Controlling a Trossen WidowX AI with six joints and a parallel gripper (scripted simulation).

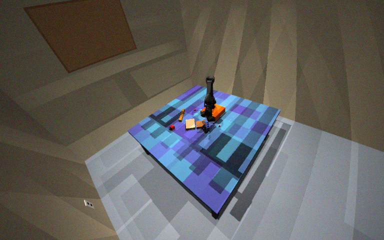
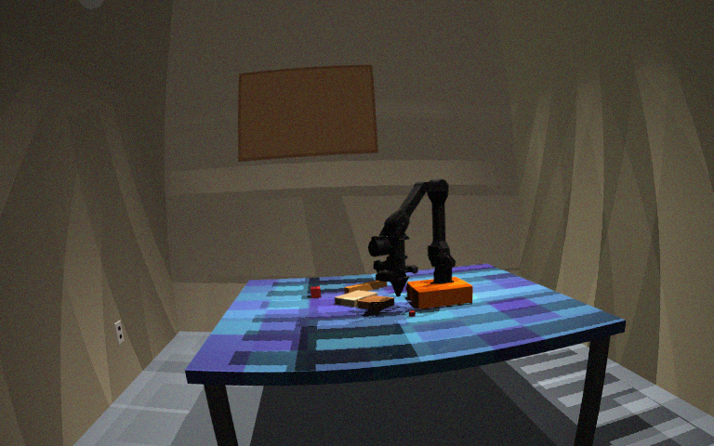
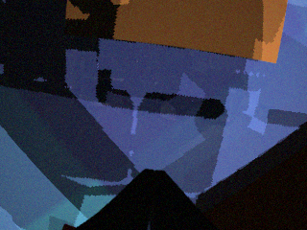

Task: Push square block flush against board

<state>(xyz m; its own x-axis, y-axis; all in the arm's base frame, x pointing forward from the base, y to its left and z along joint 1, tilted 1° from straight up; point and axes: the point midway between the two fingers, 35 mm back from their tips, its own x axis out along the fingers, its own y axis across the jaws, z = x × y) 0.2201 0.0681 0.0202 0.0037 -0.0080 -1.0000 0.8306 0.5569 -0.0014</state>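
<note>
Right now my gripper tip is 9 cm to the left of the brown square block, 6 cm short of it and 4 cm above it. The rest, counted from my gripper tip: long narrow orange board: 38 cm to the right, 3 cm below; then pale tan flat slab: 19 cm to the right, 10 cm ahead, 4 cm below; then small red cube: 36 cm to the right, 23 cm ahead, 3 cm below.
</note>
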